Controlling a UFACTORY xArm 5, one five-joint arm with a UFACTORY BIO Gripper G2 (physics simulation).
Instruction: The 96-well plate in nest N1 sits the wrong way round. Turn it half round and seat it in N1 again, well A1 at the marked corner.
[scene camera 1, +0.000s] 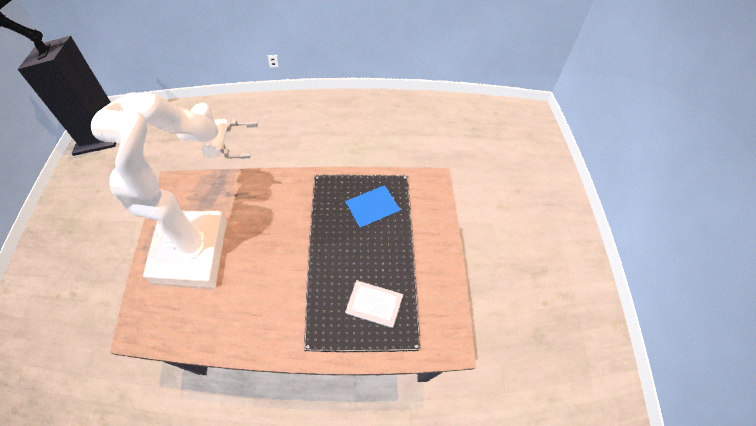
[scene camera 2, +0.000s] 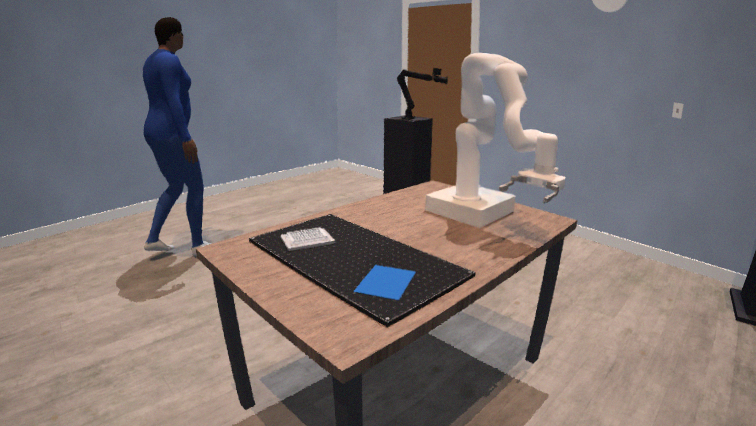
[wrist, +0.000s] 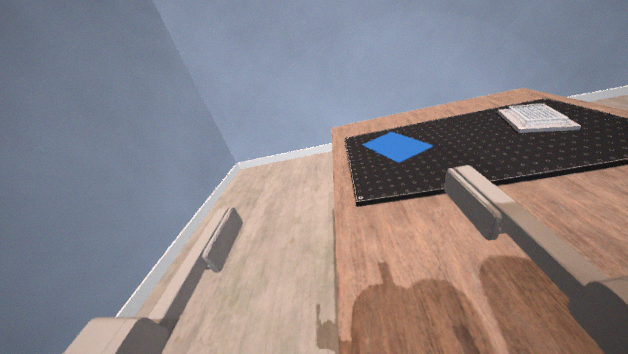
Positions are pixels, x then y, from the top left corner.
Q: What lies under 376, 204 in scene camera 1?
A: A flat blue sheet.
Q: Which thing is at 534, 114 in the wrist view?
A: A white 96-well plate.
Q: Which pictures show my gripper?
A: Scene camera 1, scene camera 2 and the wrist view: all of them.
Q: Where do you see my gripper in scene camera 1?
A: At 253, 139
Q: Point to a flat blue sheet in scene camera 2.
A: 381, 281
